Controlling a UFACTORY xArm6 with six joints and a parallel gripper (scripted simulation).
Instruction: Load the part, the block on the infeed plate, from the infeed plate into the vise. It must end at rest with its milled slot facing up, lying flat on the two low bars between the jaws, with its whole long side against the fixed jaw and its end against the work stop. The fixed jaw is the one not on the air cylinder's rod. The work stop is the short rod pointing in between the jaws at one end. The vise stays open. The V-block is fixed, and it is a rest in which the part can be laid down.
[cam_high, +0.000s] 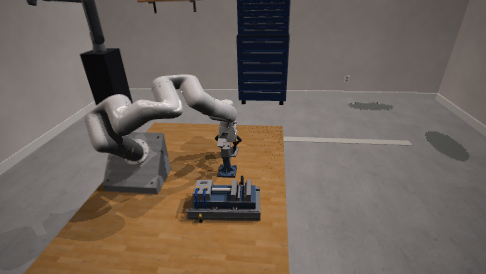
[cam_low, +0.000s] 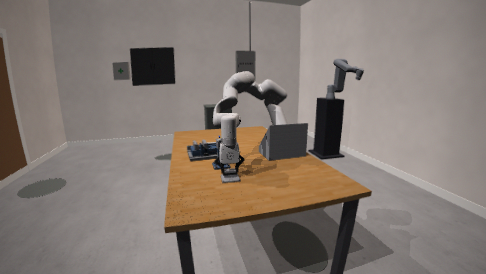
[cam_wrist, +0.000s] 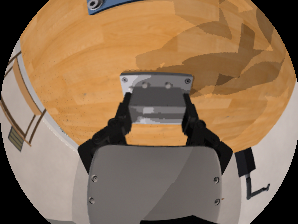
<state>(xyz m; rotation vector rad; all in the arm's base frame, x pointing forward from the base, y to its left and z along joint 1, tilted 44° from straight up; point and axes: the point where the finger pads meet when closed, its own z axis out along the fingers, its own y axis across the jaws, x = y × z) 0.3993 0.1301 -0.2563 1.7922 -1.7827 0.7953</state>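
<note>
The part lies 10 mm to the left of my hand and 10 mm below it. Round my hand: air cylinder (20 mm behind, 400 mm to the right, 40 mm above); then air cylinder rod (60 mm ahead, 390 mm to the right, 40 mm above).
</note>
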